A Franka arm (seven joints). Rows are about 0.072 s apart.
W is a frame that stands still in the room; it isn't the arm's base.
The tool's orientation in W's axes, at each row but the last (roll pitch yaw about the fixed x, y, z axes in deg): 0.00 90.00 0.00; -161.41 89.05 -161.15; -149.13 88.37 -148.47; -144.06 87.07 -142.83; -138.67 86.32 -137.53; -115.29 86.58 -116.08
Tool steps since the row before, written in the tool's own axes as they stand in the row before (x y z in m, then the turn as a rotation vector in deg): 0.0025 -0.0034 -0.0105 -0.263 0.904 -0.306; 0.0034 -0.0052 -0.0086 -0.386 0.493 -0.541; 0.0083 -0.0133 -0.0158 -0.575 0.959 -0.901; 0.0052 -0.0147 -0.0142 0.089 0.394 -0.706; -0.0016 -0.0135 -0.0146 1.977 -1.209 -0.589; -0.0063 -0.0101 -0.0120 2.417 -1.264 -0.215
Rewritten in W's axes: -0.0105 -0.0034 -0.0025 -0.306 0.904 0.263; -0.0086 -0.0053 -0.0032 -0.537 0.493 0.392; -0.0158 -0.0136 -0.0077 -0.898 0.957 0.583; -0.0141 -0.0151 -0.0042 -0.718 0.376 -0.071; -0.0142 -0.0137 0.0029 -0.657 -1.304 -1.893; -0.0120 -0.0096 0.0071 -0.295 -1.388 -2.339
